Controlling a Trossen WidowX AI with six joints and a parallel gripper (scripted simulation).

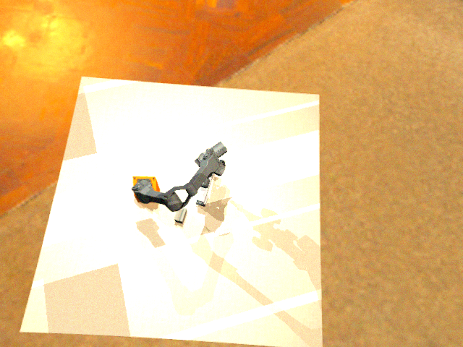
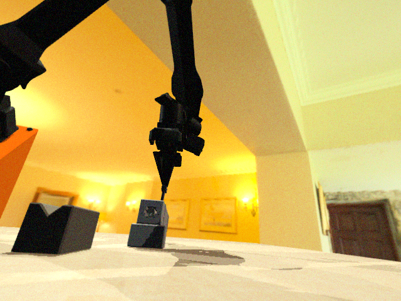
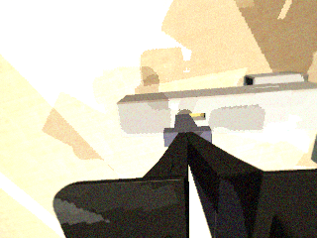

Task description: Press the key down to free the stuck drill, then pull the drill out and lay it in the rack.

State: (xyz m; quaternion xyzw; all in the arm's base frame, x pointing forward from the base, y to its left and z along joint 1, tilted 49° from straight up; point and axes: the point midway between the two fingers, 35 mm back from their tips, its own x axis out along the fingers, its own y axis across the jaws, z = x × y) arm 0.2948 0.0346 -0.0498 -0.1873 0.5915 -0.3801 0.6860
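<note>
Right now the key is 3 cm below my gripper tip. From my gripper tip the other things lie so: drill (2 cm behind, 6 cm to the right, 7 cm below); grey stepped block (2 cm behind, 4 cm to the right, 8 cm below).
</note>
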